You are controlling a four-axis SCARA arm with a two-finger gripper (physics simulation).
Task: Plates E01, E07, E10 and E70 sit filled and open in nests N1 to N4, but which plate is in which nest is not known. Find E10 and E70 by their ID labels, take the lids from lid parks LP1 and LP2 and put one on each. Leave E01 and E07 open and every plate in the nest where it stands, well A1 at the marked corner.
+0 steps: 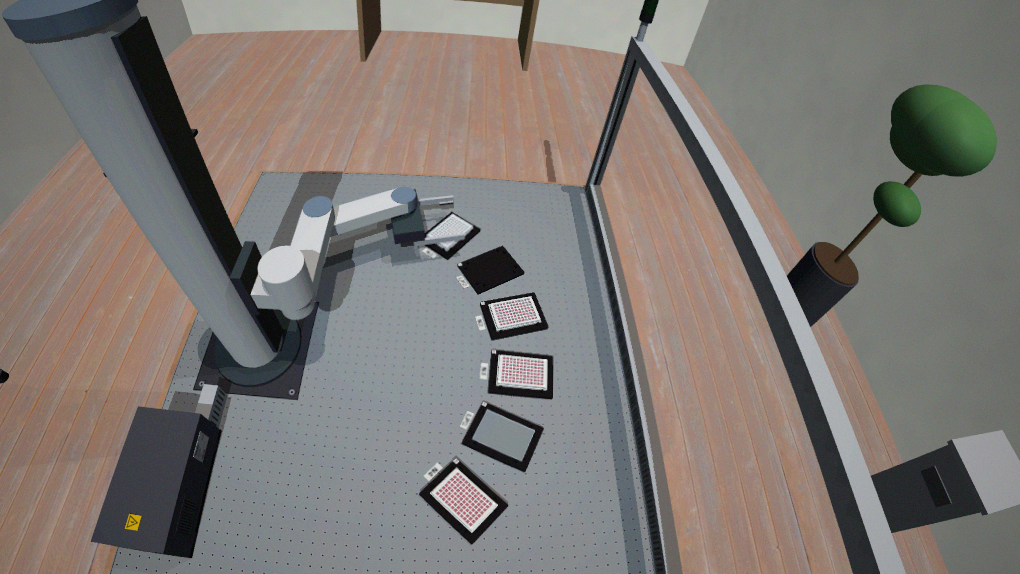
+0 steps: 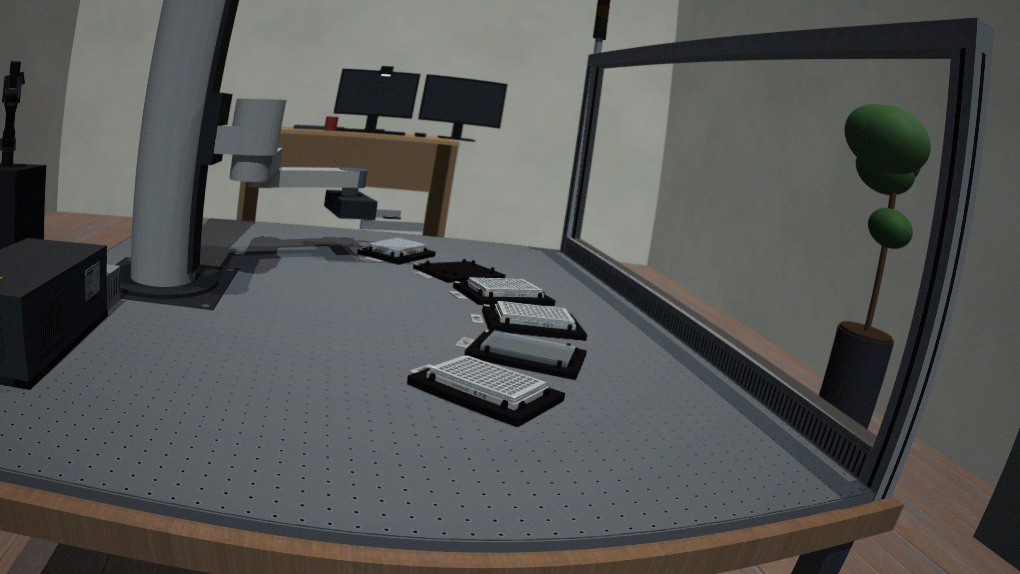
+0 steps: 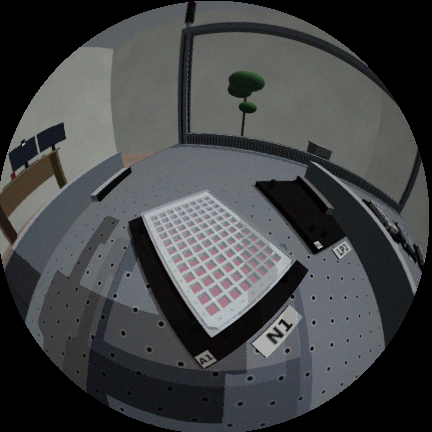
Note:
I see my gripper (image 2: 410, 220), a clear lid (image 2: 513, 345), a plate (image 2: 473, 376), a clear lid (image 3: 221, 263), a plate (image 1: 517, 372), a plate (image 1: 515, 313) and a lid park LP2 (image 1: 492, 268).
My gripper shows as well in image 1 (image 1: 458, 216) and in image 3 (image 3: 212, 157). The lid park LP2 is seen too in image 2 (image 2: 464, 271) and in image 3 (image 3: 290, 199).

